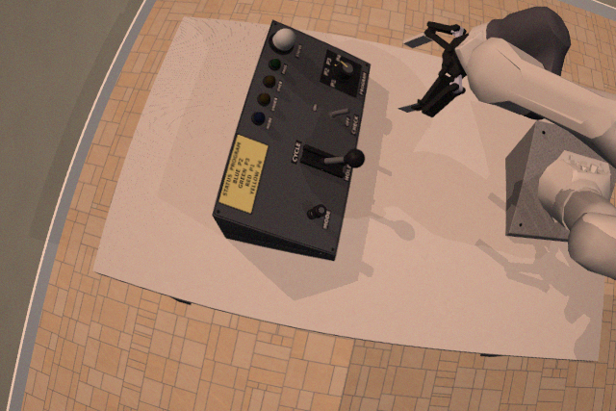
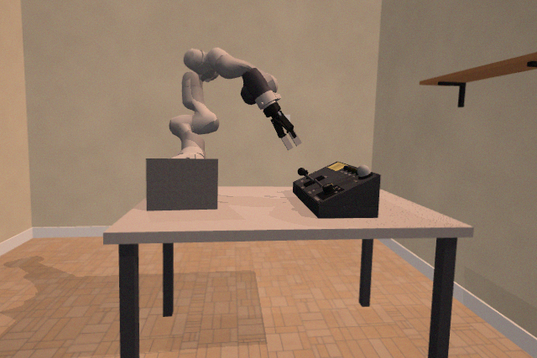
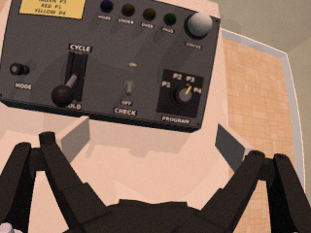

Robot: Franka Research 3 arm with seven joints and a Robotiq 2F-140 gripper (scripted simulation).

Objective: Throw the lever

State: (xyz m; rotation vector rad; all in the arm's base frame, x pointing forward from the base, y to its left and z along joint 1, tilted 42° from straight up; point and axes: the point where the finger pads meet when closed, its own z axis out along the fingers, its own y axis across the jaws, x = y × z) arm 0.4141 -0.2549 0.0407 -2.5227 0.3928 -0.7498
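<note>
Now: hand 19 cm above the dark console, 18 cm short of it and 5 cm to the right of it. From my hand the other things lie so: mode knob: 24 cm to the left, 17 cm below, 17 cm ahead; check toggle: 18 cm below, 13 cm ahead; program dial: 17 cm below, 13 cm ahead, 12 cm to the right.
</note>
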